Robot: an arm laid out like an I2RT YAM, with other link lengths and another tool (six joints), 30 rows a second.
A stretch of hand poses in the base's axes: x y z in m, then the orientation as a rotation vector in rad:
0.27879, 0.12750, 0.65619, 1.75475, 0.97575, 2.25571
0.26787, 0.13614, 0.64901, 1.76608, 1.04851, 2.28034
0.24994, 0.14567, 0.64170, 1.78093, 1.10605, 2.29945
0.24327, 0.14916, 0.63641, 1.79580, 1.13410, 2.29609
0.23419, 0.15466, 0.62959, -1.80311, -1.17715, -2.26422
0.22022, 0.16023, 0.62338, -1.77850, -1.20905, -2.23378
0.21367, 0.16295, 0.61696, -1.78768, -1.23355, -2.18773
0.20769, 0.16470, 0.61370, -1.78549, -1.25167, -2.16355
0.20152, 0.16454, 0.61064, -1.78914, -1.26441, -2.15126
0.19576, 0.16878, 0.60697, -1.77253, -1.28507, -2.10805
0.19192, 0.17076, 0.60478, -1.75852, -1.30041, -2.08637
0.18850, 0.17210, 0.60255, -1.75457, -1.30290, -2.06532
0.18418, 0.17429, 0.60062, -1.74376, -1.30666, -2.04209
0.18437, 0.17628, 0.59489, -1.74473, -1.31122, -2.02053
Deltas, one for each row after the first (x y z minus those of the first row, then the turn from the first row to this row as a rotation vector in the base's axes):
-0.01092, 0.00864, -0.00718, -0.00232, 0.01431, 0.06130
-0.02885, 0.01817, -0.01449, -0.00109, 0.02985, 0.11080
-0.03552, 0.02166, -0.01978, -0.00531, 0.04430, 0.12939
-0.04460, 0.02716, -0.02660, -0.01435, 0.07131, 0.16579
-0.05857, 0.03273, -0.03281, -0.02332, 0.08038, 0.20080
-0.06512, 0.03545, -0.03923, -0.03433, 0.10940, 0.22079
-0.07110, 0.03720, -0.04249, -0.04214, 0.12214, 0.23611
-0.07727, 0.03704, -0.04555, -0.05008, 0.12956, 0.24076
-0.08303, 0.04128, -0.04922, -0.05289, 0.14999, 0.27584
-0.08687, 0.04326, -0.05141, -0.05662, 0.15809, 0.29748
-0.09029, 0.04460, -0.05364, -0.05402, 0.17010, 0.31134
-0.09461, 0.04679, -0.05557, -0.05025, 0.18145, 0.33111
-0.09442, 0.04878, -0.06130, -0.05067, 0.19505, 0.34181

